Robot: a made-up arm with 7 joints.
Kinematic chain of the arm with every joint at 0, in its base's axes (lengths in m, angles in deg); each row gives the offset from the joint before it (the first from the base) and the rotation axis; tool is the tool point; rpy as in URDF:
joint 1: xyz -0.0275 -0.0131 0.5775 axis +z
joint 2: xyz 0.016 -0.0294 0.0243 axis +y
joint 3: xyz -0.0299 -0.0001 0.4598 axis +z
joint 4: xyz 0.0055 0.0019 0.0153 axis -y
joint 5: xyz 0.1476 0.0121 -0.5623 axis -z
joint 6: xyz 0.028 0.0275 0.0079 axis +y
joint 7: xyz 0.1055 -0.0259 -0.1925 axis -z
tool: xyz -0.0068 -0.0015 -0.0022 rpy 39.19 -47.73 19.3
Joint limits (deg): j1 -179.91..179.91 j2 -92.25..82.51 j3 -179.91..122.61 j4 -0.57..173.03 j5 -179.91..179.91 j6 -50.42..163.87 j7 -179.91..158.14
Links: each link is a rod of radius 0.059 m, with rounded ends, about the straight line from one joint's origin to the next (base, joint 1, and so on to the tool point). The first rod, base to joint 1, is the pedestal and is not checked.
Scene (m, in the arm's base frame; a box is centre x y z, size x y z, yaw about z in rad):
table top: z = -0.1
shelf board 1: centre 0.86 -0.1 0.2 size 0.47 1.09 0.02 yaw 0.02
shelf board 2: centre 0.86 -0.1 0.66 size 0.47 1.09 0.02 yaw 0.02
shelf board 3: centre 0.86 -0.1 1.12 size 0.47 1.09 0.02 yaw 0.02
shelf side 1: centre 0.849 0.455 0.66 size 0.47 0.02 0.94 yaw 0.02
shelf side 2: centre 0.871 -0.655 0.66 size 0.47 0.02 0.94 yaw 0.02
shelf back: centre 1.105 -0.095 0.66 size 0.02 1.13 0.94 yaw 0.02
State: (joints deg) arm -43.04 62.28 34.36 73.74 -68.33 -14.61 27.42
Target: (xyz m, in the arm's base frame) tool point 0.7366 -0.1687 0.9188
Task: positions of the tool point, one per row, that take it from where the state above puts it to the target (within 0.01 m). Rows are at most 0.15 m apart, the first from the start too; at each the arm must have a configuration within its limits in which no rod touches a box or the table.
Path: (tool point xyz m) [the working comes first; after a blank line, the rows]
Joints at the target: -60.68 21.71 40.22 73.10 -75.90 -37.63 27.72
Straight joint move there: touches shelf board 2.

1: 0.7135 -0.0913 0.3816
2: 0.5930 -0.0949 0.3804
3: 0.4721 -0.0787 0.3864
4: 0.5045 -0.1505 0.4678
5: 0.5216 -0.2001 0.5708
6: 0.5219 -0.2223 0.6870
7: 0.5052 -0.2136 0.8064
8: 0.4726 -0.1739 0.9188
9: 0.5661 -0.1745 0.9193
10: 0.6548 -0.1699 0.9191
11: 0.7366 -0.1687 0.9188

